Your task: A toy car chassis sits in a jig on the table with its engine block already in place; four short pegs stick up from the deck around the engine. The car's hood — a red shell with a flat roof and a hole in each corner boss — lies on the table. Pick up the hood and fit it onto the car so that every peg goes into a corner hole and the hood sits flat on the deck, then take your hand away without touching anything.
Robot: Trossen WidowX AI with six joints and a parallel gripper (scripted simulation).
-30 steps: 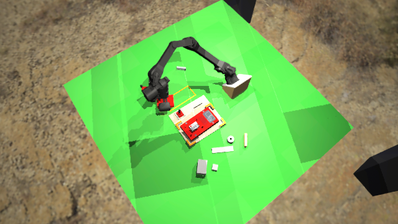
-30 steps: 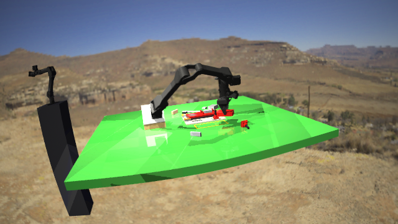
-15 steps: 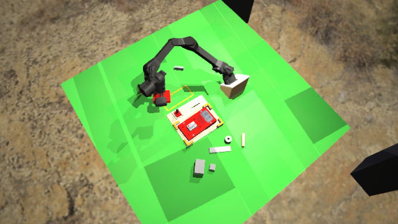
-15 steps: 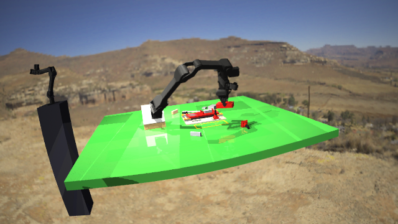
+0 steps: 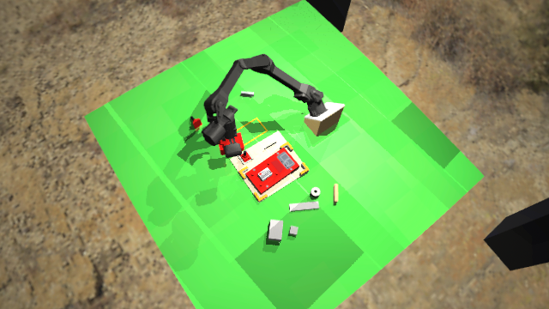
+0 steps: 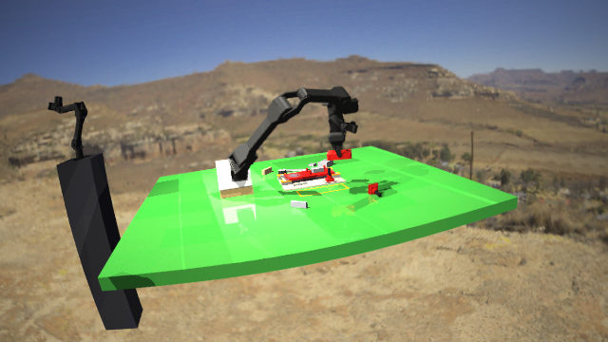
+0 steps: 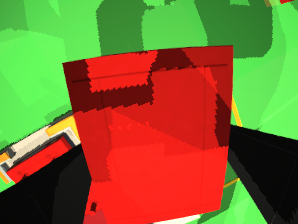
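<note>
Right now my gripper tip is 160 mm to the right of the grey engine block, 90 mm above it and 60 mm past it. The rest, counted from my gripper tip: wooden peg (390 mm to the left, 250 mm behind, 100 mm below); red hood (10 mm above).
</note>
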